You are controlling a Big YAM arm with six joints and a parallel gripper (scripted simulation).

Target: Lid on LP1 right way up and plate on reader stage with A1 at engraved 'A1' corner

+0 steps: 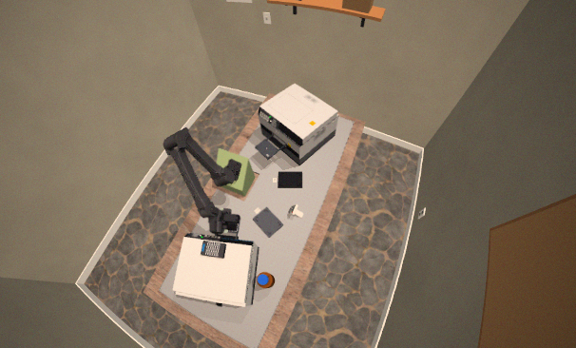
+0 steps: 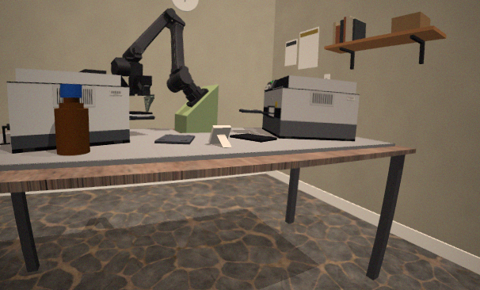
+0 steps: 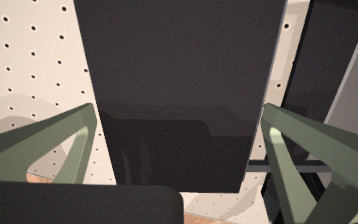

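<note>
The dark lid is right at my hand. Round my hand: lidded white well plate 1 cm below; brown capped bottle 36 cm ahead, 19 cm to the right, 2 cm above; grey pad 19 cm ahead, 13 cm to the left, 9 cm below.
</note>
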